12 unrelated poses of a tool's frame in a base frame.
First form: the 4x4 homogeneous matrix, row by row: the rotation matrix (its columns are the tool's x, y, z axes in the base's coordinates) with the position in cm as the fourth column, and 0 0 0 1 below. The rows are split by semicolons.
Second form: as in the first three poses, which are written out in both.
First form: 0.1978, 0.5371, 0.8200, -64.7; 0.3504, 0.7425, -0.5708, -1.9; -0.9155, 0.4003, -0.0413, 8.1; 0, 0, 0, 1
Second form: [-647, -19, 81, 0.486, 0.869, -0.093, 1.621]
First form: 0.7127, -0.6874, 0.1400, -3.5; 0.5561, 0.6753, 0.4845, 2.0; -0.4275, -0.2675, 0.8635, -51.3; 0, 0, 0, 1
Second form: [-35, 20, -513, -0.482, 0.364, 0.797, 0.895]
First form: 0.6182, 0.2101, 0.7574, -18.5; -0.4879, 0.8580, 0.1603, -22.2; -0.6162, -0.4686, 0.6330, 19.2; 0, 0, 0, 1
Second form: [-185, -222, 192, -0.378, 0.825, -0.419, 0.983]
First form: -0.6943, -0.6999, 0.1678, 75.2; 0.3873, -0.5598, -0.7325, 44.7; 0.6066, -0.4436, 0.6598, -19.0; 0, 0, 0, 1
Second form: [752, 447, -190, 0.239, -0.363, 0.900, 2.493]
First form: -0.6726, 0.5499, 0.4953, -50.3; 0.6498, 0.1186, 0.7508, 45.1; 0.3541, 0.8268, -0.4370, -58.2; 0, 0, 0, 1
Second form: [-503, 451, -582, 0.402, 0.747, 0.529, 3.047]
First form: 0.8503, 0.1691, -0.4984, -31.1; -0.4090, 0.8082, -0.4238, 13.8; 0.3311, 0.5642, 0.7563, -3.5; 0, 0, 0, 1
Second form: [-311, 138, -35, 0.699, -0.587, -0.409, 0.785]
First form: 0.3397, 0.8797, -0.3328, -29.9; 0.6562, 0.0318, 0.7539, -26.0; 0.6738, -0.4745, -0.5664, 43.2; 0, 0, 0, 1
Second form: [-299, -260, 432, -0.766, -0.628, -0.139, 2.211]
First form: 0.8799, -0.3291, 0.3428, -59.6; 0.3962, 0.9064, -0.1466, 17.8; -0.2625, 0.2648, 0.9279, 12.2; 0, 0, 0, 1
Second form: [-596, 178, 122, 0.399, 0.587, 0.704, 0.541]
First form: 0.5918, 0.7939, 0.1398, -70.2; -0.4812, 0.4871, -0.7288, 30.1; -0.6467, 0.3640, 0.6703, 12.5; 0, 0, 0, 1
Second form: [-702, 301, 125, 0.589, 0.424, -0.688, 1.187]
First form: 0.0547, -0.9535, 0.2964, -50.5; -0.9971, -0.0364, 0.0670, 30.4; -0.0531, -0.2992, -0.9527, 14.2; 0, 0, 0, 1
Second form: [-505, 304, 142, -0.721, 0.688, -0.086, 2.885]
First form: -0.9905, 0.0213, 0.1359, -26.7; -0.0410, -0.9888, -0.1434, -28.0; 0.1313, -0.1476, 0.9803, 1.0; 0, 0, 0, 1
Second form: [-267, -280, 10, -0.067, 0.073, -0.995, 3.110]
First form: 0.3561, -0.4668, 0.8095, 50.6; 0.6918, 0.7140, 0.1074, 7.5; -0.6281, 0.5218, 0.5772, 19.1; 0, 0, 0, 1
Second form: [506, 75, 191, 0.219, 0.760, 0.612, 1.241]
